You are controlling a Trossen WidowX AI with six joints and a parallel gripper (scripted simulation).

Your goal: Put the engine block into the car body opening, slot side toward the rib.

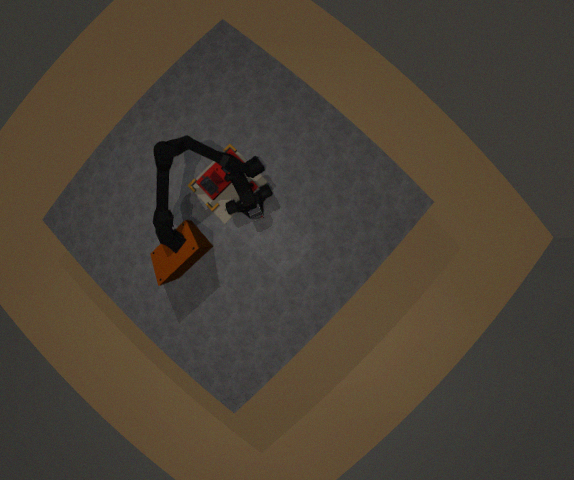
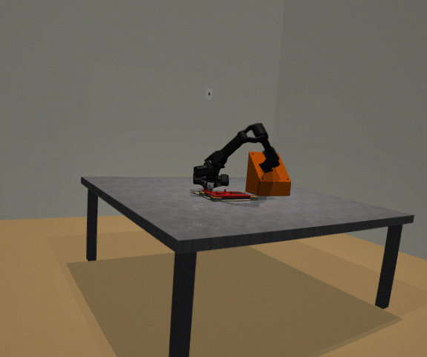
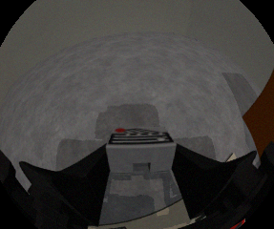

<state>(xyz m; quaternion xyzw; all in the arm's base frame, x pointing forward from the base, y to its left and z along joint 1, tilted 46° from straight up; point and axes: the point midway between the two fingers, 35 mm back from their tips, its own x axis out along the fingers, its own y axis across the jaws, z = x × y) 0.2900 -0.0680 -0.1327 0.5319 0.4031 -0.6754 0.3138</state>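
Right now my gripper tip is 10 mm to the right of the grey engine block.
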